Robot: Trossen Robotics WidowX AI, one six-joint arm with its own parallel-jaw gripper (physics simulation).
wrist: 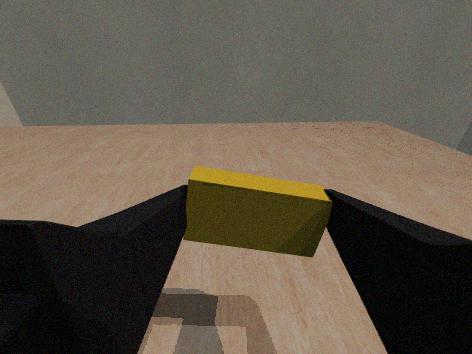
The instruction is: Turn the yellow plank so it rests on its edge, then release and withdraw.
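The yellow plank (255, 215) is between the two black fingers near the middle of the wrist view. Its narrow upper face is bright yellow, and its broad face toward the camera is in dark shade. It slants slightly down to the right in the picture. My gripper (256, 195) is shut on the plank, with one fingertip at its left end and the other at its right end. The plank's far side is hidden, and I cannot tell whether its lower edge touches the table.
The light wooden table top (125, 160) runs back to a far edge, with a corner at the upper right. A grey wall or backdrop (235, 60) stands beyond it. Shadows of the gripper fall on the table at the lower middle.
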